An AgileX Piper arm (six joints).
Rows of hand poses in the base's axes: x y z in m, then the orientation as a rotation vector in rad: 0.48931, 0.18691, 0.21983, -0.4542, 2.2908, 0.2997; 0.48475, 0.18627, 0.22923, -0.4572, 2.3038, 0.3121; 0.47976, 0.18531, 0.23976, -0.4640, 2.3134, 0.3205; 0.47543, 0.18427, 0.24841, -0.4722, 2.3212, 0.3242; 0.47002, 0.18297, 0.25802, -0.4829, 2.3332, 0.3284; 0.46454, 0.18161, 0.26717, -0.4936, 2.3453, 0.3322; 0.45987, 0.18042, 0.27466, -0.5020, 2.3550, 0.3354; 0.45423, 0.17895, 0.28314, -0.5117, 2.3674, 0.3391; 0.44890, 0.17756, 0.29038, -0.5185, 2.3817, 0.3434; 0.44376, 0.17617, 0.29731, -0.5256, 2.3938, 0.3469; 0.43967, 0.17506, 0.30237, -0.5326, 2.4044, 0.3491; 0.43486, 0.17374, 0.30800, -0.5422, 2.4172, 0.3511; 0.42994, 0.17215, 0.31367, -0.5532, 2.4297, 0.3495; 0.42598, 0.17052, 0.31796, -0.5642, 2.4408, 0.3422; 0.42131, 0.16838, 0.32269, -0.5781, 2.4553, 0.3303; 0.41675, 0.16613, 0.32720, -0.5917, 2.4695, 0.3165; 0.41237, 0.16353, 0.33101, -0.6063, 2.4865, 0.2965; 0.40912, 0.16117, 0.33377, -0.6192, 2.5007, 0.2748
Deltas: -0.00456, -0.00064, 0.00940, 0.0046, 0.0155, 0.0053; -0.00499, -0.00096, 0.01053, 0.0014, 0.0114, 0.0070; -0.00433, -0.00104, 0.00865, -0.0019, 0.0087, 0.0067; -0.00541, -0.00130, 0.00961, -0.0033, 0.0129, 0.0084; -0.00548, -0.00136, 0.00915, -0.0036, 0.0130, 0.0082; -0.00467, -0.00119, 0.00749, -0.0027, 0.0104, 0.0065; -0.00564, -0.00147, 0.00848, -0.0034, 0.0132, 0.0074; -0.00533, -0.00139, 0.00724, -0.0027, 0.0150, 0.0053; -0.00514, -0.00139, 0.00693, -0.0027, 0.0128, 0.0054; -0.00409, -0.00111, 0.00506, -0.0032, 0.0110, 0.0051; -0.00481, -0.00132, 0.00563, -0.0046, 0.0132, 0.0067; -0.00492, -0.00159, 0.00567, -0.0073, 0.0121, 0.0068; -0.00396, -0.00163, 0.00429, -0.0108, 0.0093, 0.0055; -0.00467, -0.00214, 0.00473, -0.0155, 0.0116, 0.0062; -0.00456, -0.00225, 0.00451, -0.0165, 0.0110, 0.0056; -0.00438, -0.00260, 0.00381, -0.0216, 0.0123, 0.0047; -0.00325, -0.00236, 0.00276, -0.0215, 0.0092, 0.0033
